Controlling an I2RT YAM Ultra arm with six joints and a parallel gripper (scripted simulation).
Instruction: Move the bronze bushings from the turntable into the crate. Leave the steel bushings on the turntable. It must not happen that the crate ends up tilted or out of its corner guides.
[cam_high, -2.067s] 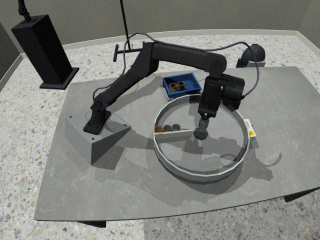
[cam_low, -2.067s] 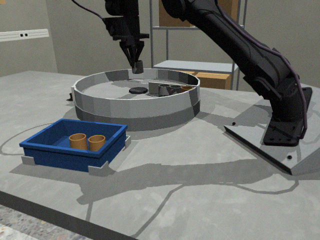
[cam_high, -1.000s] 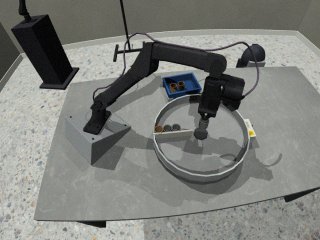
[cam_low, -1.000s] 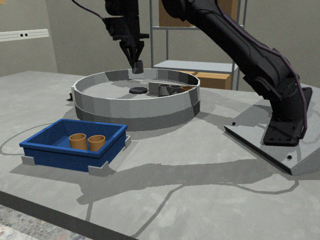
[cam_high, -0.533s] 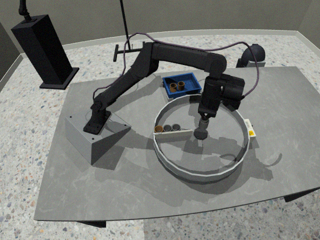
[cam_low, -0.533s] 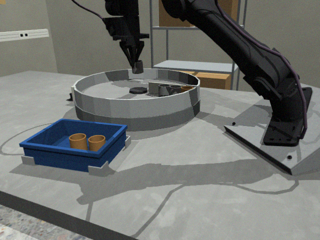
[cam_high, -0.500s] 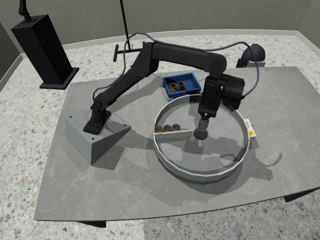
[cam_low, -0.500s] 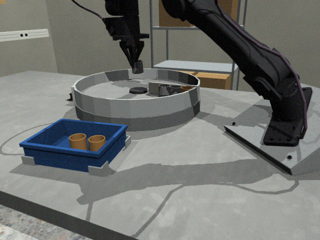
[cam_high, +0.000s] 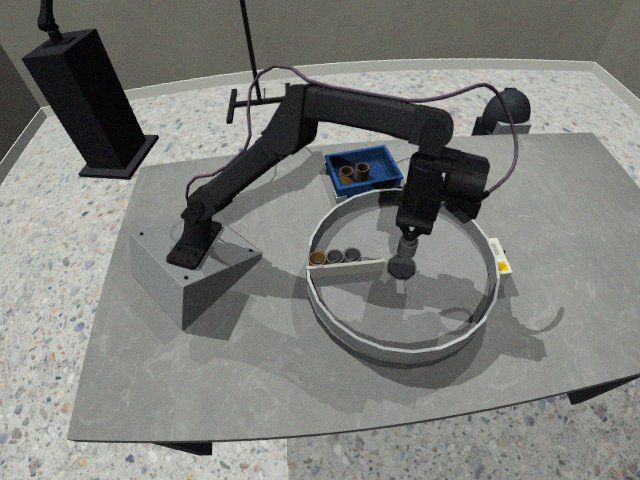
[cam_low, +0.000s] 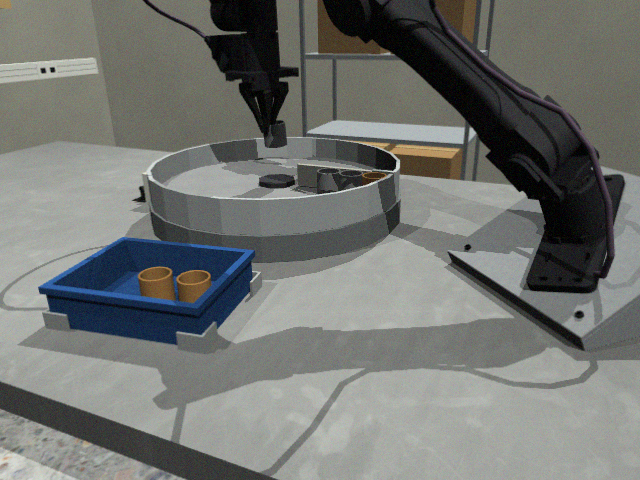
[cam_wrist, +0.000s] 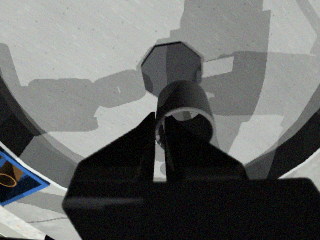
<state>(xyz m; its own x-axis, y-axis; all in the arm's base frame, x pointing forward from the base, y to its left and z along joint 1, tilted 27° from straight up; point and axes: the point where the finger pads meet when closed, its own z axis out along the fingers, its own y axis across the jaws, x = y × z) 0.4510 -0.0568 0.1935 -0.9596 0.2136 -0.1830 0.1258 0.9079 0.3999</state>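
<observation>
Now: the turntable 10 cm below my hand and 1 cm to the right of it. Also, from my hand: blue crate: 32 cm to the left, 13 cm below, 12 cm behind.
</observation>
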